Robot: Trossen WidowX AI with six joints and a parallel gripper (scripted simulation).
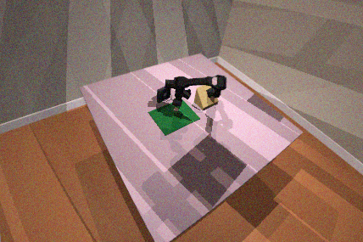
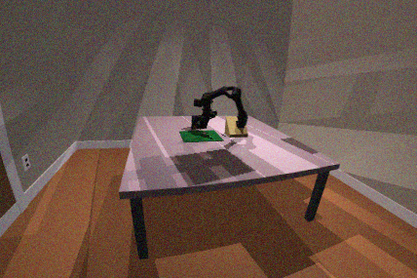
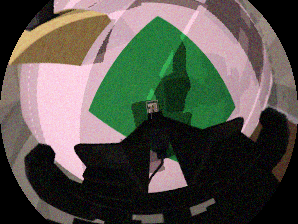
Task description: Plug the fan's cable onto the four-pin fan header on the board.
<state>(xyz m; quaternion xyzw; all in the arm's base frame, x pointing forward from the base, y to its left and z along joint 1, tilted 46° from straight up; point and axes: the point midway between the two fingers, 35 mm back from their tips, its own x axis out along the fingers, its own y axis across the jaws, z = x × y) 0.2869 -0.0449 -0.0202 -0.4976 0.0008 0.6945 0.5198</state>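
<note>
The four-pin header lies 6 cm below my gripper tip. Also, from my gripper tip: dark plug 1 cm ahead, 1 cm to the right, 1 cm above; then green board 5 cm ahead, 3 cm to the left, 8 cm below; then black fan 1 cm ahead, 15 cm to the right.
</note>
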